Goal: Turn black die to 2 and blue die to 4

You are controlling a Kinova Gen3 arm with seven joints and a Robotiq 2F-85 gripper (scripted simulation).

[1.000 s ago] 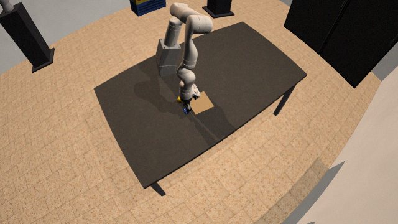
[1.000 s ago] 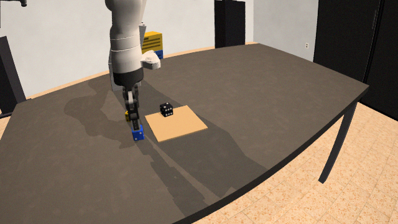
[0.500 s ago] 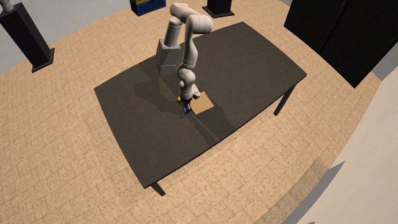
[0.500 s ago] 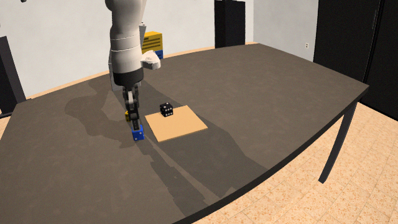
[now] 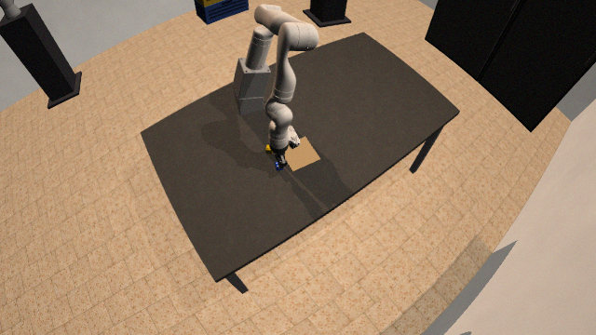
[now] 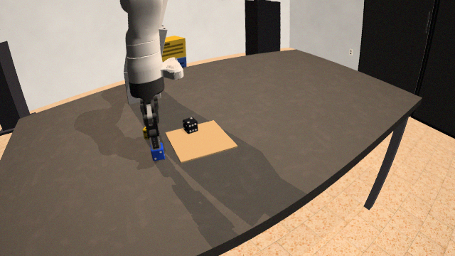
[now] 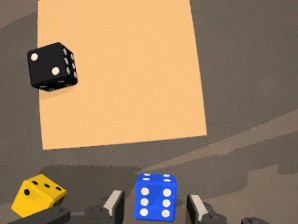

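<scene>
Now: hand 40 mm above the blue die. From my hand the other things lie so: yellow die (100 mm behind, 40 mm below); tan mat (110 mm to the left, 50 mm below, 30 mm behind); black die (100 mm to the left, 80 mm behind, 40 mm below).
</scene>
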